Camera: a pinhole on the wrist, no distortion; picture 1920 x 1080 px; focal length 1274.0 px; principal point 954.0 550.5 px. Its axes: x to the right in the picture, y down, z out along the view. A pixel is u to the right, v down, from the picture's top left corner.
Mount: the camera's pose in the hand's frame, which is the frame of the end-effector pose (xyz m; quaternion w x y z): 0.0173 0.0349 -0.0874 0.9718 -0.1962 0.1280 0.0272
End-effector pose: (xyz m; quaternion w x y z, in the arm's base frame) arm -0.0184 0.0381 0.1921 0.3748 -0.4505 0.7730 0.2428
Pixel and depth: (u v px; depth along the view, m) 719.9 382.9 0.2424
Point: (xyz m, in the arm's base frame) -0.0621 0.1756 0.0764
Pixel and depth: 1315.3 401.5 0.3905
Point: -0.1254 0.1701 -0.1291
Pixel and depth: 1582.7 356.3 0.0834
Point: -0.0987 0.0108 0.1432
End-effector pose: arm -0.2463 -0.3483 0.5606 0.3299 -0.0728 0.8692 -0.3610
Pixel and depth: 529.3 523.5 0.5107
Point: 0.0575 -0.4178 0.2061
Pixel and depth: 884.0 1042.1 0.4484
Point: -0.1101 -0.2568 0.1366
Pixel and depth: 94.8 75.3 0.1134
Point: -0.1916 -0.3387 0.5212
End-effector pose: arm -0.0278 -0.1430 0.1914 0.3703 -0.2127 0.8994 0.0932
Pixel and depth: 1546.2 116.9 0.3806
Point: -0.0831 -0.0951 -0.1941
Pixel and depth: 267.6 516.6 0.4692
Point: 0.2029 0.2058 -0.0099
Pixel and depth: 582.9 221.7 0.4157
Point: 0.1437 0.0556 -0.0659
